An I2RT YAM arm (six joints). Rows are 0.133 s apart.
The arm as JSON. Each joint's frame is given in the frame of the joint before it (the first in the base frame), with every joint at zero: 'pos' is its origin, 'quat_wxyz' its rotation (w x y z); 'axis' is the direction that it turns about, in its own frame. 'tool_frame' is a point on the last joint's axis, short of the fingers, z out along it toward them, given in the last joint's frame.
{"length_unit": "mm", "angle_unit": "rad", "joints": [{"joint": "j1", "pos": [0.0, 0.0, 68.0], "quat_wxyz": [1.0, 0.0, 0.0, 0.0], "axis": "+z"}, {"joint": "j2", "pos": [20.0, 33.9, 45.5], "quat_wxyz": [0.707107, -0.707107, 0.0, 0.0], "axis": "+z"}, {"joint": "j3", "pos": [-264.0, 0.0, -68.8], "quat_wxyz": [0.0, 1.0, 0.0, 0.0], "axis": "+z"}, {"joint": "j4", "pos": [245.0, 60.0, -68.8], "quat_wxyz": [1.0, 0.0, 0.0, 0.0], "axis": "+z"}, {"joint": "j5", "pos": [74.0, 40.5, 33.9], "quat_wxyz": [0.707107, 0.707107, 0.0, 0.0], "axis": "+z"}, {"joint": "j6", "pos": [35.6, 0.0, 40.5], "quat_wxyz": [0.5, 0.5, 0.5, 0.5], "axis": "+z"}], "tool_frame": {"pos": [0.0, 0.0, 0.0], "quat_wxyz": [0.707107, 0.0, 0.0, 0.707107]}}
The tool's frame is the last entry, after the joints.
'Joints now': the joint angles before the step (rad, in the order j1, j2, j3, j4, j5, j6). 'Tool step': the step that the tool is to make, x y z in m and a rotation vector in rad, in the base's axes. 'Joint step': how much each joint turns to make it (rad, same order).
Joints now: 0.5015, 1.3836, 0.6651, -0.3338, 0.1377, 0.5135
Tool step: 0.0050, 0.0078, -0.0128, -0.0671, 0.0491, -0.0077
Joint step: 0.0234, 0.0864, 0.0302, -0.0215, 0.0448, 0.0119
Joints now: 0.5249, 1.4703, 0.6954, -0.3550, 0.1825, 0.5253
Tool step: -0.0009, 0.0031, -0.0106, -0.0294, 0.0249, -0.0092
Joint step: 0.0151, 0.0412, -0.0048, 0.0063, 0.0215, 0.0173
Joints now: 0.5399, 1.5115, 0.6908, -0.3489, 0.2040, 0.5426
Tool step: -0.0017, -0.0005, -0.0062, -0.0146, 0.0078, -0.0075
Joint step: 0.0034, 0.0144, -0.0134, 0.0122, 0.0120, 0.0069
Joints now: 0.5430, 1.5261, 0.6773, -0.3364, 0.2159, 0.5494
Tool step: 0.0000, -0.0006, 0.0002, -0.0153, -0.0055, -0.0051
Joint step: 0.0003, -0.0004, 0.0006, -0.0040, 0.0168, -0.0010
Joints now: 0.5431, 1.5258, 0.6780, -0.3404, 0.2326, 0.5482
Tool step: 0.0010, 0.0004, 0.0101, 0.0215, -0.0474, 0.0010
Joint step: 0.0000, -0.0370, 0.0031, 0.0124, 0.0052, -0.0034
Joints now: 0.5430, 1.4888, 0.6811, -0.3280, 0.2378, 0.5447
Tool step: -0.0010, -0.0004, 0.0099, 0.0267, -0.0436, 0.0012
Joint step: 0.0006, -0.0430, -0.0031, 0.0113, -0.0005, -0.0004
